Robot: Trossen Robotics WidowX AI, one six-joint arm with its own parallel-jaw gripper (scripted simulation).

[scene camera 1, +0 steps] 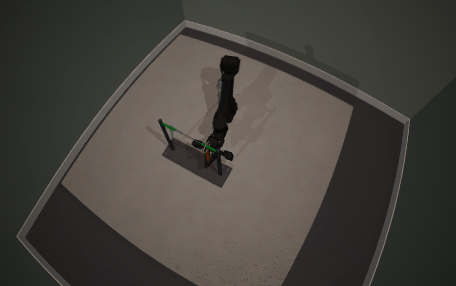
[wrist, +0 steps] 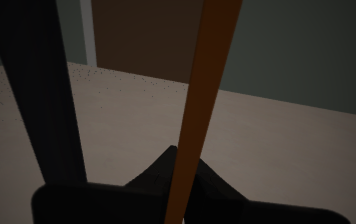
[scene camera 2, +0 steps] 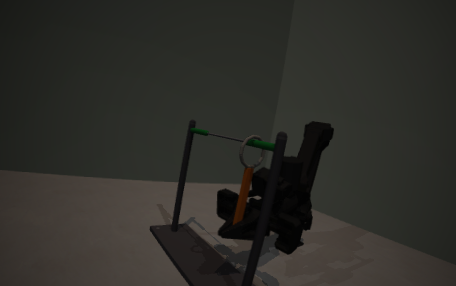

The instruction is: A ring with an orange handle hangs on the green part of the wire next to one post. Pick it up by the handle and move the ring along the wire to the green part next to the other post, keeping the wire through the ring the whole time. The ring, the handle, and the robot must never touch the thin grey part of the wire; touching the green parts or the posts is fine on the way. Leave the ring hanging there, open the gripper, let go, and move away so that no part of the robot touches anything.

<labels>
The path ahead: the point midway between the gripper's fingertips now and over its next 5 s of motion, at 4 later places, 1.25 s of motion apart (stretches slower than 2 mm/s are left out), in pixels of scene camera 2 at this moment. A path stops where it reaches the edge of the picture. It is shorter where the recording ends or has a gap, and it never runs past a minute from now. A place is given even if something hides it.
The gripper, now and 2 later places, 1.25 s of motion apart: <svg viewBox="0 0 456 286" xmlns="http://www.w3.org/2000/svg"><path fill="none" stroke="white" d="M220 234L235 225L257 215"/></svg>
</labels>
